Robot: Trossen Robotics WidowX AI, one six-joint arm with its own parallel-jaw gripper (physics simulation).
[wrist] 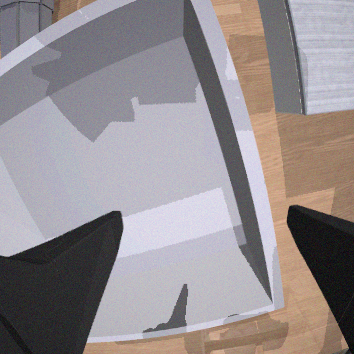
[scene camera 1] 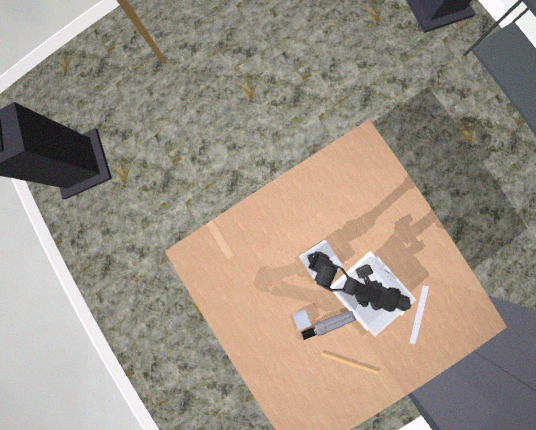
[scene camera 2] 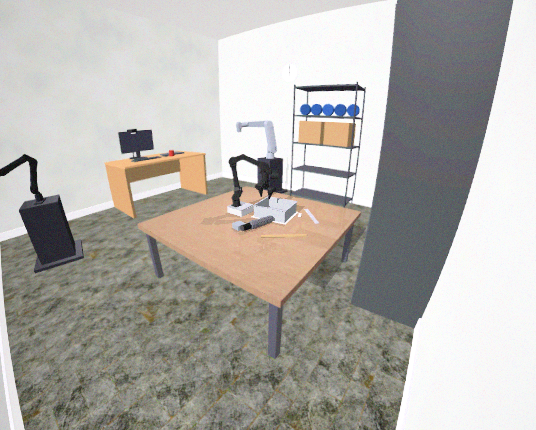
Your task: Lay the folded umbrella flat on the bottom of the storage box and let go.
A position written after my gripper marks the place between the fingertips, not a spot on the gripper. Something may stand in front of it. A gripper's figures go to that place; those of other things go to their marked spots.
Labels:
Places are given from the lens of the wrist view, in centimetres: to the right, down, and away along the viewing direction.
my gripper (wrist: 206, 217): 2, 2, 10
white storage box (wrist: 144, 114): -3, -6, 20
folded umbrella (wrist: 26, 26): -13, -13, 14

